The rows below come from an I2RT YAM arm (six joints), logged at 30 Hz.
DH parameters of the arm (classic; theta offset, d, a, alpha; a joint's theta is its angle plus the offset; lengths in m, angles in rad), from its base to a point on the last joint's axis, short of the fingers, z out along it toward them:
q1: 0 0.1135 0.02 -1.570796
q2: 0 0 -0.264 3.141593
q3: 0.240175 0 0.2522 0
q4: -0.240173 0 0.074 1.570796
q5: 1.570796 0 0 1.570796
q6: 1.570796 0.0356 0 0
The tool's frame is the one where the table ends.
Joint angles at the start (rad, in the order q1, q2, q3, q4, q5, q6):
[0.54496, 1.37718, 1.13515, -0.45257, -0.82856, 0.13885]
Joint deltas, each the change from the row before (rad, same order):
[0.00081, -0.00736, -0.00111, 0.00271, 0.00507, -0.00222]
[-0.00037, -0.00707, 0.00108, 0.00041, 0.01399, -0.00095]
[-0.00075, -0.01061, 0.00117, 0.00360, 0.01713, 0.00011]
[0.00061, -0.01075, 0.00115, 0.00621, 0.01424, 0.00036]
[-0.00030, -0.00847, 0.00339, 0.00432, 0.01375, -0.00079]
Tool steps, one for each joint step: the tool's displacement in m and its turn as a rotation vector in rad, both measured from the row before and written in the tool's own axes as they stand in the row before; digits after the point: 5 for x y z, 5 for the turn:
[-0.00033, 0.00170, -0.00135, 0.00362, -0.00625, -0.00916]
[-0.00080, 0.00137, -0.00177, 0.01333, -0.00791, -0.00703]
[-0.00137, 0.00209, -0.00269, 0.01606, -0.01334, -0.01061]
[-0.00158, 0.00252, -0.00250, 0.01193, -0.01429, -0.01271]
[-0.00195, 0.00207, -0.00244, 0.01228, -0.01351, -0.01194]

